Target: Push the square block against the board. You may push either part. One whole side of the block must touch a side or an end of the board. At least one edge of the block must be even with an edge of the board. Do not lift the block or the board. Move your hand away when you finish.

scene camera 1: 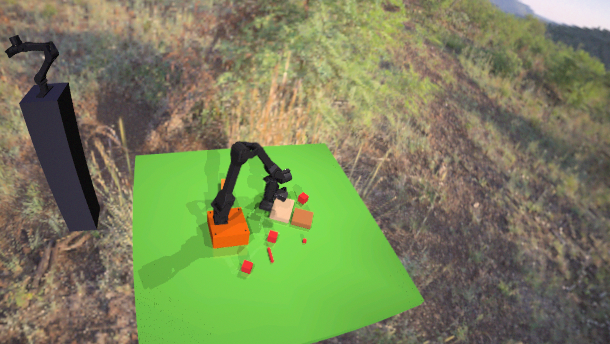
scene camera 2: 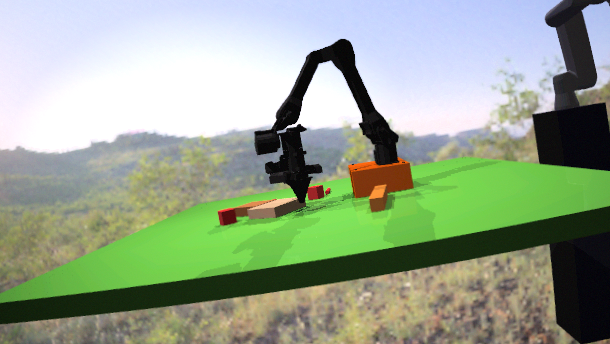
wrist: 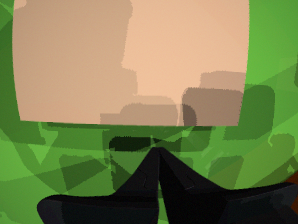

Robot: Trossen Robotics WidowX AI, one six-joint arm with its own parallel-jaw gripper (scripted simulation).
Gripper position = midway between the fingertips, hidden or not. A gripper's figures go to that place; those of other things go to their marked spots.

Labels:
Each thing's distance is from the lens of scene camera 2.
gripper [scene camera 2: 302, 202]: 1.16 m
tan flat piece [scene camera 2: 279, 207]: 1.11 m

